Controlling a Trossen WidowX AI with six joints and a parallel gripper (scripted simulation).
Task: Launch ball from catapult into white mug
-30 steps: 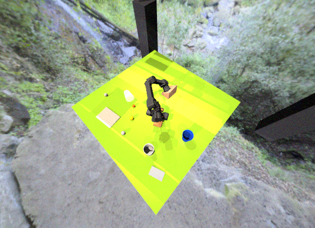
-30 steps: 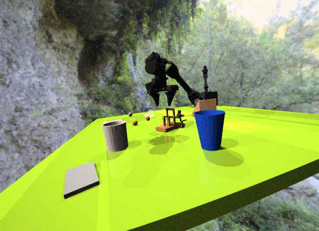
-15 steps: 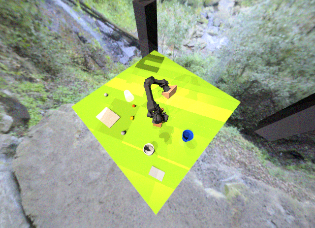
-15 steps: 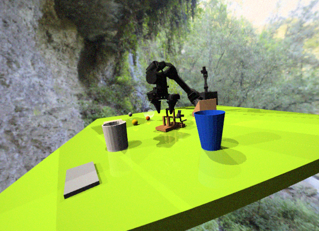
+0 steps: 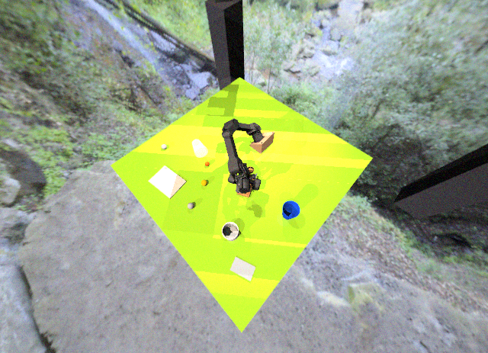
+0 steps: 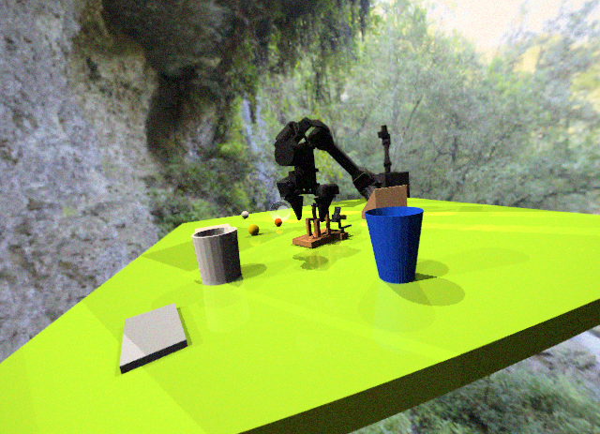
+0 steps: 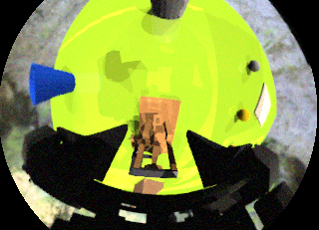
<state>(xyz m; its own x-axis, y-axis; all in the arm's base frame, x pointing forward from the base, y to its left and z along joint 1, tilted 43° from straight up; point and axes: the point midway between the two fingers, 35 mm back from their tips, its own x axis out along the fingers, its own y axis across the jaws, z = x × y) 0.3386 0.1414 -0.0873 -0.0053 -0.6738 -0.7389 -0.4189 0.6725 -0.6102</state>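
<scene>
Now: the orange ball 30 mm ahead of my gripper tip, 320 mm to the right of it and 50 mm below it. Round my gripper tip: yellow ball (140 mm ahead, 230 mm to the right, 50 mm below); wooden catapult (70 mm behind, 20 mm to the right, 10 mm below); white mug (250 mm ahead, 120 mm to the left, 40 mm below).
</scene>
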